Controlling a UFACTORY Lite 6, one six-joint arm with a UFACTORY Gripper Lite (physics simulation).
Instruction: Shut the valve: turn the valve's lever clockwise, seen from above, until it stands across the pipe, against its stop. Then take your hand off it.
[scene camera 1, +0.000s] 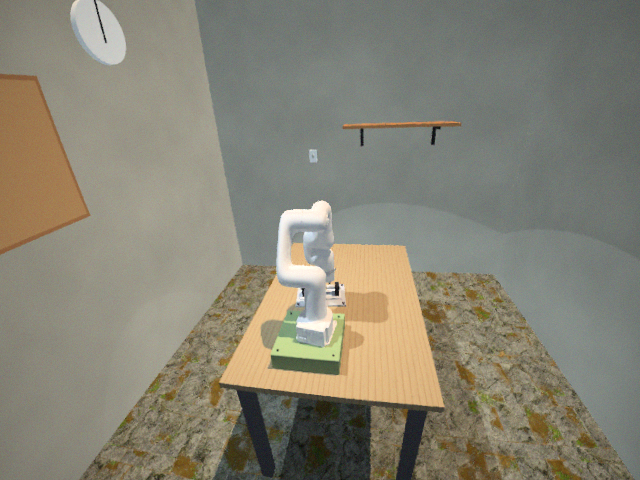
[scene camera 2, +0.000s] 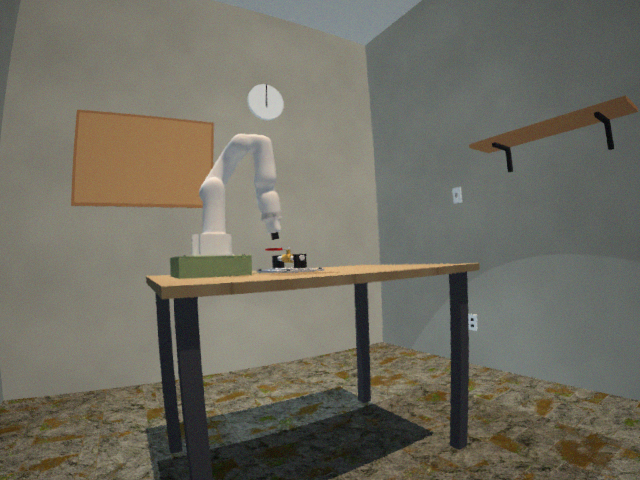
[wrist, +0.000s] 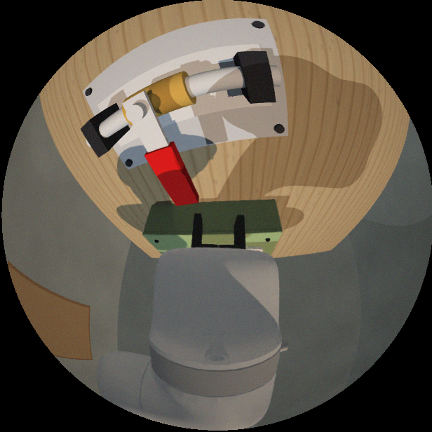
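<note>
The valve's lever has a white arm and a red grip (wrist: 173, 175) (scene camera 2: 273, 249). In the wrist view it stands across the pipe (wrist: 216, 84), pointing from the brass valve body (wrist: 172, 94) (scene camera 2: 286, 256) toward the robot's base. Whether it touches its stop cannot be told. My gripper (wrist: 219, 220) (scene camera 2: 275, 236) is open, with nothing between its two black fingers. It is above the red grip and apart from it in scene camera 2's view. In scene camera 1's view the arm hides the gripper and the lever.
The pipe runs through two black supports (wrist: 257, 77) (wrist: 104, 131) on a white base plate (wrist: 250, 120) (scene camera 1: 338, 303), which lies on the wooden table (scene camera 1: 382, 361) (scene camera 2: 413, 269). The arm stands on a green block (scene camera 1: 305, 364) (scene camera 2: 210, 266) (wrist: 212, 217) close by the plate.
</note>
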